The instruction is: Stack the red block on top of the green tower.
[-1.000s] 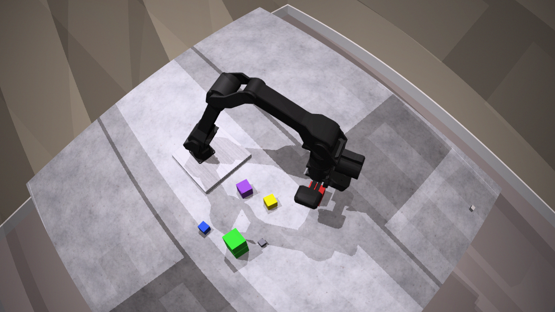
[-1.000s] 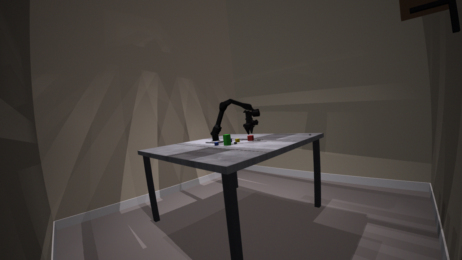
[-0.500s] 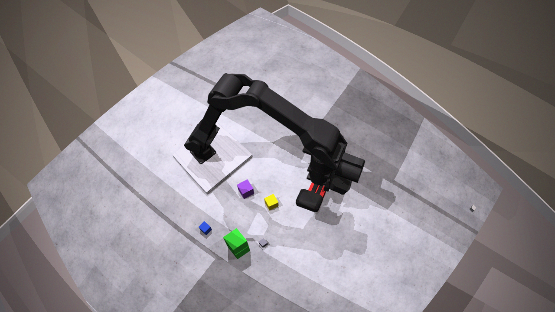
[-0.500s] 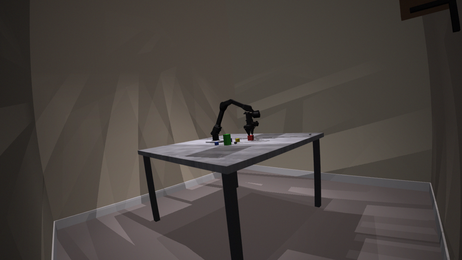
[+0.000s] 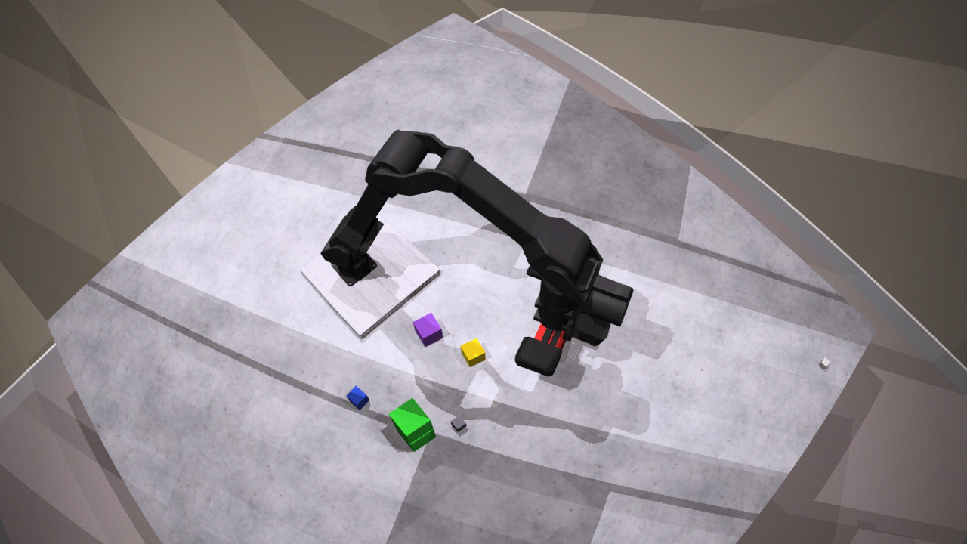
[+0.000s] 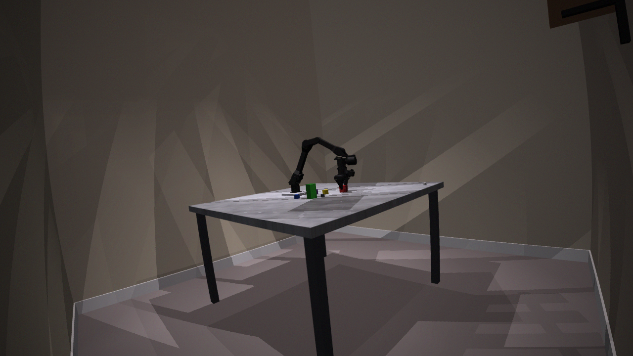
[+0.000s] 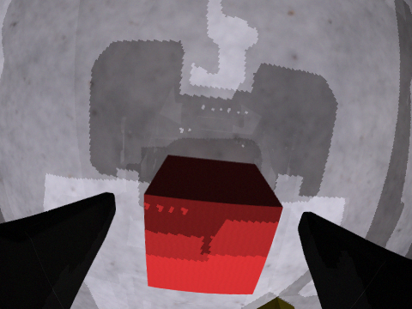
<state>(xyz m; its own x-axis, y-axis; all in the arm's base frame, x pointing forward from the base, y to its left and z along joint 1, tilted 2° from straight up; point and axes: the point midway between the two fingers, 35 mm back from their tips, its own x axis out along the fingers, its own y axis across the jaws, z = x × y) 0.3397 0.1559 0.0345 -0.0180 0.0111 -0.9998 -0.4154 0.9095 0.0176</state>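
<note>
Now: gripper tip right at the red block. Also, from my gripper tip: purple cube 15 cm behind, 14 cm to the right; yellow cube 11 cm to the right, 7 cm behind, 1 cm below; small grey cube 21 cm to the right, 1 cm below, 1 cm ahead.
</note>
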